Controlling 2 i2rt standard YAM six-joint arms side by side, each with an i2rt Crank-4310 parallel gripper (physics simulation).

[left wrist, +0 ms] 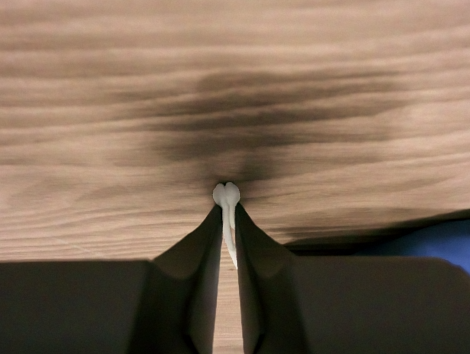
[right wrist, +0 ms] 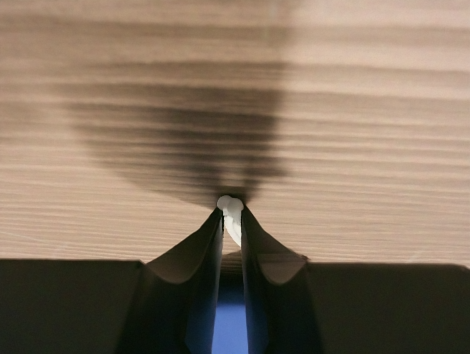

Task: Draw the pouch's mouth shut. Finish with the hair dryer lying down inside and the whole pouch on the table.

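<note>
The left gripper [left wrist: 229, 214] is shut on a white drawcord [left wrist: 226, 193], with the cord's rounded ends poking out just past the fingertips, low over the table. The right gripper [right wrist: 232, 216] is shut on another white drawcord end [right wrist: 230, 203], whose knobbed tips also show just beyond the fingertips. Part of the blue pouch [left wrist: 432, 244] [right wrist: 230, 322] shows at the lower right in the left wrist view and between the fingers at the bottom of the right wrist view. The pouch's mouth is hidden, and the hair dryer does not show in either view.
The wood-grained table [left wrist: 100, 65] [right wrist: 375, 140] lies beneath both grippers. Dark shadows fall on it ahead of the fingertips. In the left wrist view another shadow runs along the pouch's edge.
</note>
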